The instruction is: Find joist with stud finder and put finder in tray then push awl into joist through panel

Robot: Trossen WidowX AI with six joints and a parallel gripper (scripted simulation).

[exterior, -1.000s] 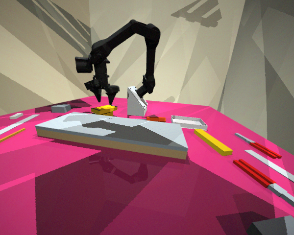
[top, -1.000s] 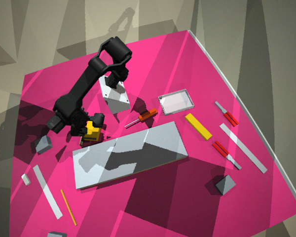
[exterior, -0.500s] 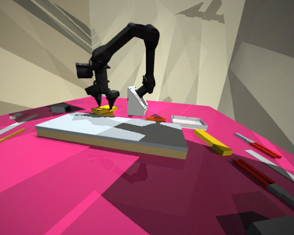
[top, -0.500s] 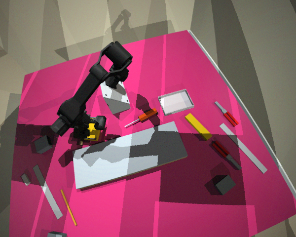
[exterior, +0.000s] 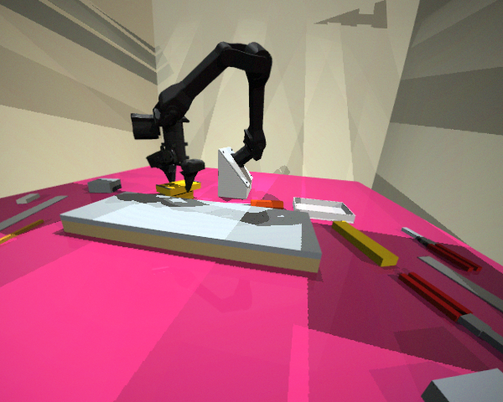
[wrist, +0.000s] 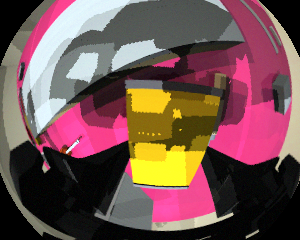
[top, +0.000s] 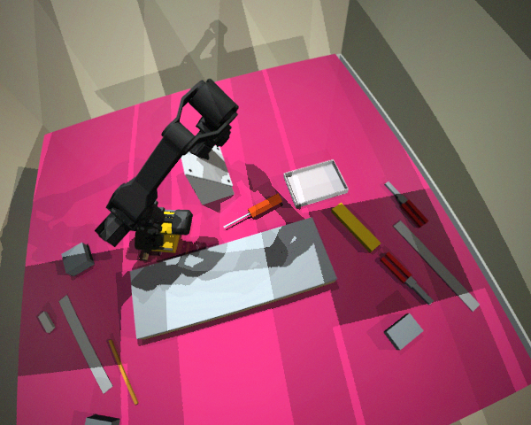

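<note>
Right now my gripper tip is 1 cm past the yellow stud finder and 2 cm above it. Round my gripper tip: pencil (33 cm ahead, 19 cm to the right, 3 cm below); white eraser (16 cm ahead, 41 cm to the right, 3 cm below); awl (1 cm behind, 7 cm to the right, 3 cm below).
</note>
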